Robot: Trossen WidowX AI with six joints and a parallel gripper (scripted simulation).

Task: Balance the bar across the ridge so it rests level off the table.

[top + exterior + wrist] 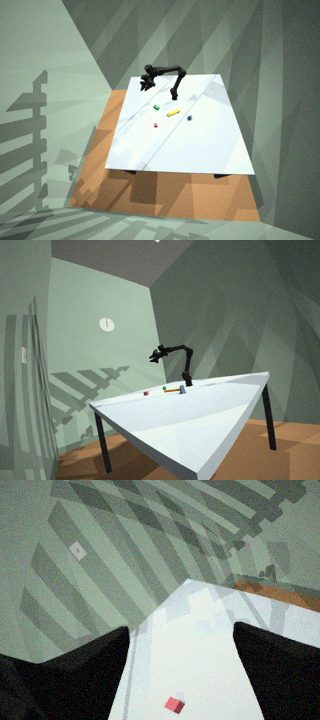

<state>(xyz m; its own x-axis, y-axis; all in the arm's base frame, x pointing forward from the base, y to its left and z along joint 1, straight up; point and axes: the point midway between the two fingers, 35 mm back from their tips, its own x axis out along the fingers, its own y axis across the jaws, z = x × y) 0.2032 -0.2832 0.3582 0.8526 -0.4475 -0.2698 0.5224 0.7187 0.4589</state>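
Right now the orange bar is 340 mm below my gripper tip and 280 mm to the left of it. From my gripper tip the other things lie so: green block: 330 mm below, 80 mm to the left, 70 mm behind; red block: 330 mm below, 170 mm ahead, 90 mm to the left.
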